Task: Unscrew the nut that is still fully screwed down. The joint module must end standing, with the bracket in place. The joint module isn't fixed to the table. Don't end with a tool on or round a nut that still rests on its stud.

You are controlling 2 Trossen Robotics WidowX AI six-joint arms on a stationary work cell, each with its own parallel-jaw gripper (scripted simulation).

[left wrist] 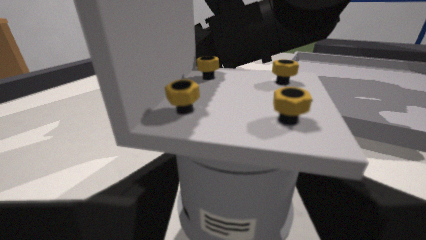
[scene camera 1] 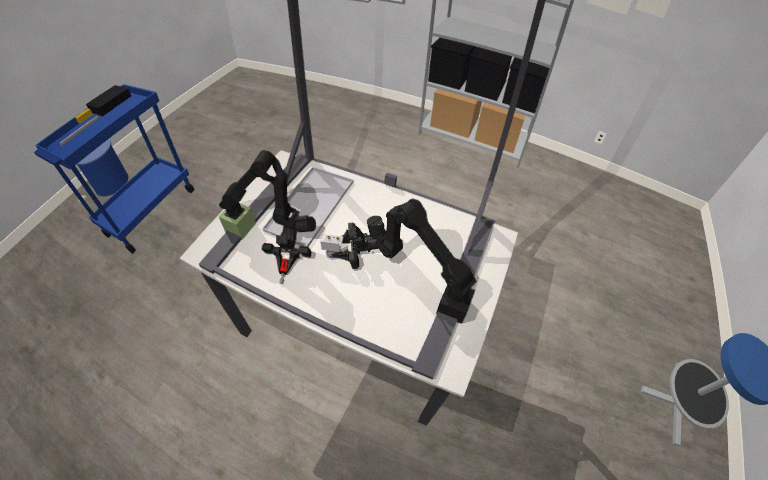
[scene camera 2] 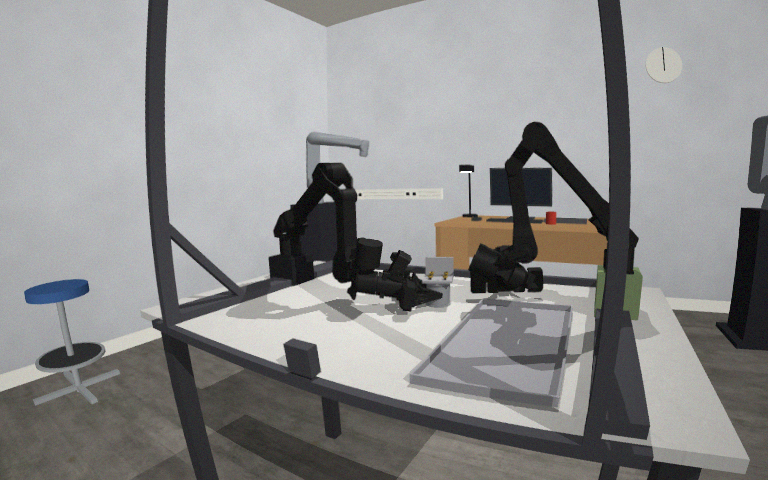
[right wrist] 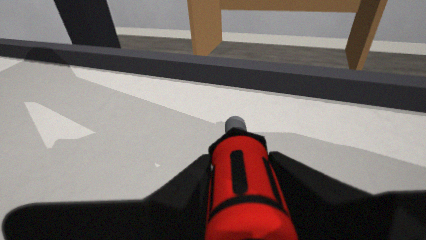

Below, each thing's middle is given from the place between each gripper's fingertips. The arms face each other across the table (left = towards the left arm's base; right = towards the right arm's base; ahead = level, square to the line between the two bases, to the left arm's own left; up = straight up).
I see my right gripper 14 cm to the right of the l-shaped bracket (scene camera 2: 438,265), 14 cm past it and 4 cm below it. From my right hand the other things lie so: shallow grey tray (scene camera 2: 506,346) 33 cm behind, 8 cm to the right, 2 cm below.
I see the l-shaped bracket 1 cm ahead of my left hand, 3 cm to the right of it and 4 cm above it. The rest, counted from my left hand: shallow grey tray: 17 cm behind, 24 cm to the right, 3 cm below.
